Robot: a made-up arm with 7 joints.
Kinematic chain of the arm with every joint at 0, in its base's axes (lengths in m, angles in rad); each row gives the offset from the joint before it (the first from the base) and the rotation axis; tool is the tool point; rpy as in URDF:
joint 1: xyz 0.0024 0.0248 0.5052 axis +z
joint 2: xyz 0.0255 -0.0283 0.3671 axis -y
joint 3: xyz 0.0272 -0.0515 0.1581 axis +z
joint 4: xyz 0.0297 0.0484 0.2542 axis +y
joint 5: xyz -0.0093 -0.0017 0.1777 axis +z
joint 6: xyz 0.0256 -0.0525 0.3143 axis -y
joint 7: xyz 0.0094 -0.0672 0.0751 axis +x
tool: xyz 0.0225 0.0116 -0.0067 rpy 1.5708 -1.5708 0
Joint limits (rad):
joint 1: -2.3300..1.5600
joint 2: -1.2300..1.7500
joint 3: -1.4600..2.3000
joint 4: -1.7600..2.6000
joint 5: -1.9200..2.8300
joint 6: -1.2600..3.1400
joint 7: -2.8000..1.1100
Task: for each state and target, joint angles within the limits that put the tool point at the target. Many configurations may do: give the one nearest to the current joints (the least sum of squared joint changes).
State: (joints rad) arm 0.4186 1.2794 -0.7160 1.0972 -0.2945 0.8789 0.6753
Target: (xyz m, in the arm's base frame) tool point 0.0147 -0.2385 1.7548
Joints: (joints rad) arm 0.4527 0.7380 -0.2340 1.0595 -0.3569 0.8608 0.6914
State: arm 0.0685 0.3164 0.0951 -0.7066 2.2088 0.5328 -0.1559
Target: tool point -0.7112 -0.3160 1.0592
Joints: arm 0.3584 0.7731 0.2560 -1.1468 2.2559 0.5124 -0.1516
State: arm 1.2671 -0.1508 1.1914 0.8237 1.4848 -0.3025 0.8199
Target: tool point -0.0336 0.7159 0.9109
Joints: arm 1.0010 -0.6810 0.7591 1.4489 1.3363 -0.2927 0.8169
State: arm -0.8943 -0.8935 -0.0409 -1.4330 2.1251 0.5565 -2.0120
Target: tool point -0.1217 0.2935 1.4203
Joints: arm -0.8034 -0.4284 -0.0408 -1.7600 2.3434 0.4612 -1.9786
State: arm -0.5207 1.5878 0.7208 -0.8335 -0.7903 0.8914 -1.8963
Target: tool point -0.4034 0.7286 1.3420
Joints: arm -1.3599 0.8970 0.6294 -0.2906 -0.7430 0.9139 -1.8709
